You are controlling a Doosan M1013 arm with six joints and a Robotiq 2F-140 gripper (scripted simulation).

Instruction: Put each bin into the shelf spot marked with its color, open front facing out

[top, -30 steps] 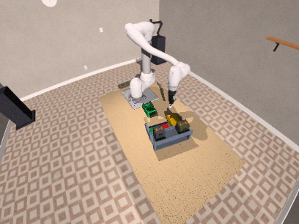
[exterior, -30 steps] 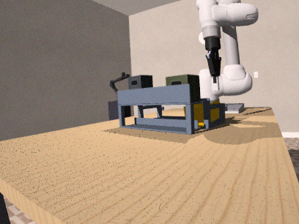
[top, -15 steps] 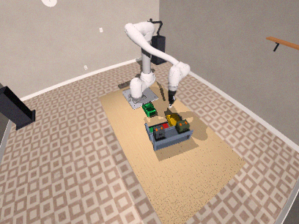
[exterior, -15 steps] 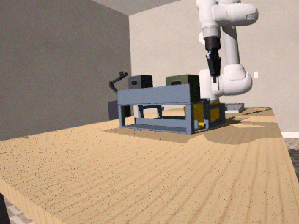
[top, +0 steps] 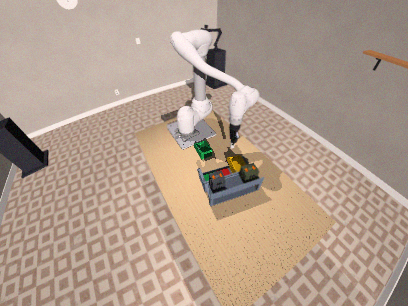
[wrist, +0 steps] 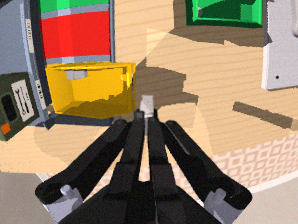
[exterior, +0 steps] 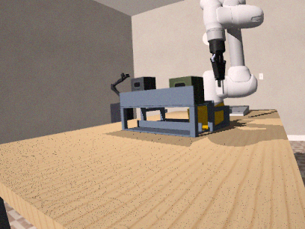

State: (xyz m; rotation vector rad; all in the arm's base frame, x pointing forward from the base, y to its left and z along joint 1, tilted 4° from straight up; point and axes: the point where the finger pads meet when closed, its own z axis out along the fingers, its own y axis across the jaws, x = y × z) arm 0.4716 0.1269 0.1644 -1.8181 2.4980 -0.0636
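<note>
My gripper is now 11 cm short of the yellow bin, 4 cm to the left of it and 11 cm above it. Also, from my hand: dark box (18 cm ahead, 30 cm to the right); green bin (21 cm behind, 14 cm to the right, 13 cm below).
</note>
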